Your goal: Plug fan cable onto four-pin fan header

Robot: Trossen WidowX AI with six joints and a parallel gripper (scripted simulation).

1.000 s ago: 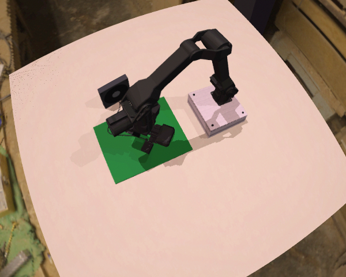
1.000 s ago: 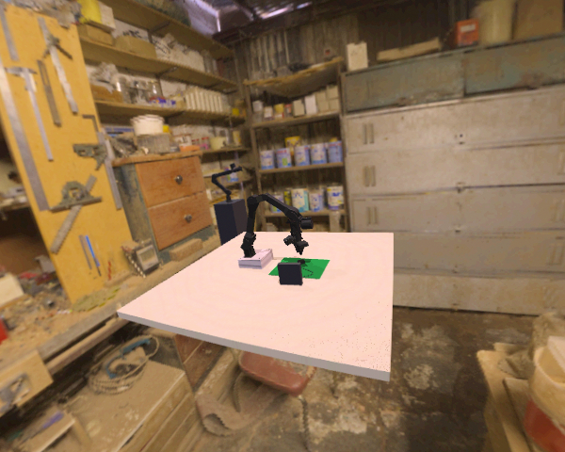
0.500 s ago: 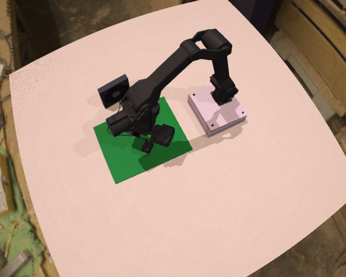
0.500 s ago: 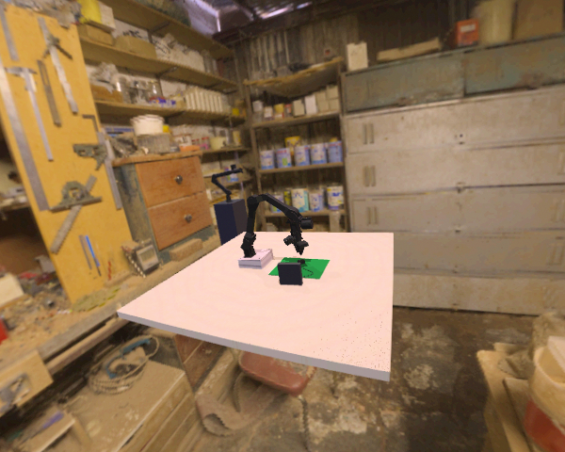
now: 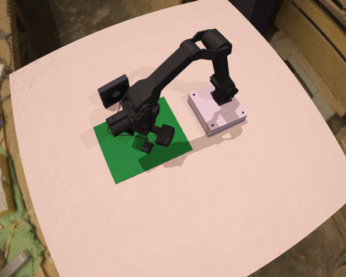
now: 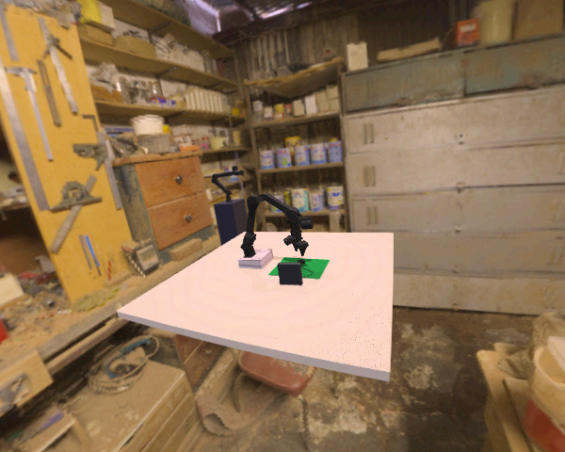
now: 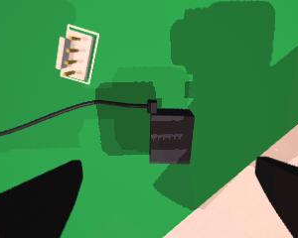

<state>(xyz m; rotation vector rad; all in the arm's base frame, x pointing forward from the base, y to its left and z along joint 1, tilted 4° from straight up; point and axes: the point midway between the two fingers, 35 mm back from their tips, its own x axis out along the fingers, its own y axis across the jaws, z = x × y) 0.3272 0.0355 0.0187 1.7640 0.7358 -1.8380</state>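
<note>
Right now my gripper tip is 1 cm to the right of the dark plug and 6 cm above it. Also, from my gripper tip: green board (1 cm ahead, 4 cm to the right, 8 cm below); then black fan (3 cm ahead, 22 cm to the right, 1 cm below); then white four-pin header (8 cm to the right, 7 cm below).
</note>
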